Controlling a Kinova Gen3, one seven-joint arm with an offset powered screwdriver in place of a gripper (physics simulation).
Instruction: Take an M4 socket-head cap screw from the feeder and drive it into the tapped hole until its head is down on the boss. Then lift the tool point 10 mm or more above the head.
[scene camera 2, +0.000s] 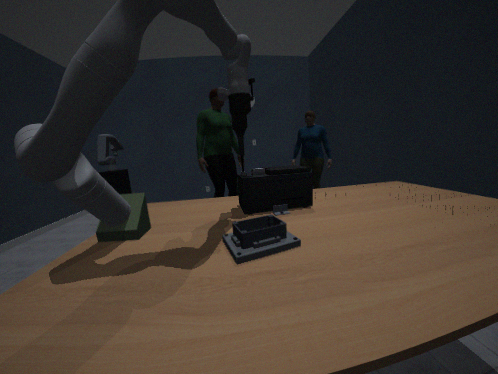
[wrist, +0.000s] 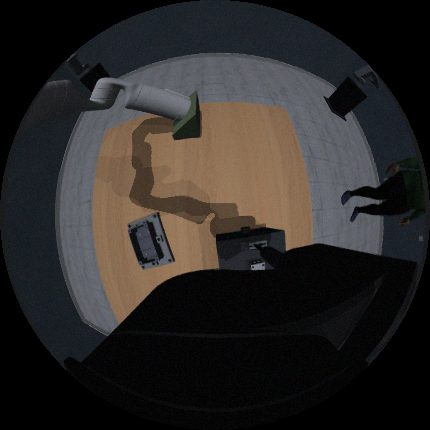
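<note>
The black screw feeder (scene camera 2: 276, 192) (wrist: 232, 247) stands on the table. My gripper, a dark screwdriver (scene camera 2: 243, 171) (wrist: 256, 246), points down with its tip at the feeder's top, at the left end in the scene view and by a small light slotted plate in the wrist view. Whether the tip touches, or a screw is on it, is too small and dark to tell. A grey base plate (scene camera 2: 267, 251) (wrist: 165, 253) bears a dark open-topped housing (scene camera 2: 260, 234) (wrist: 144, 243), apart from the tool. The tapped hole and boss cannot be made out.
A small grey bracket (scene camera 2: 280, 210) lies before the feeder. The arm's base stands on a green wedge block (scene camera 2: 141, 217) (wrist: 188, 125) on the wooden table (scene camera 2: 350, 280) (wrist: 250, 165). A person in green (scene camera 2: 216, 132) (wrist: 411, 187) and one in blue (scene camera 2: 312, 137) stand beyond the table.
</note>
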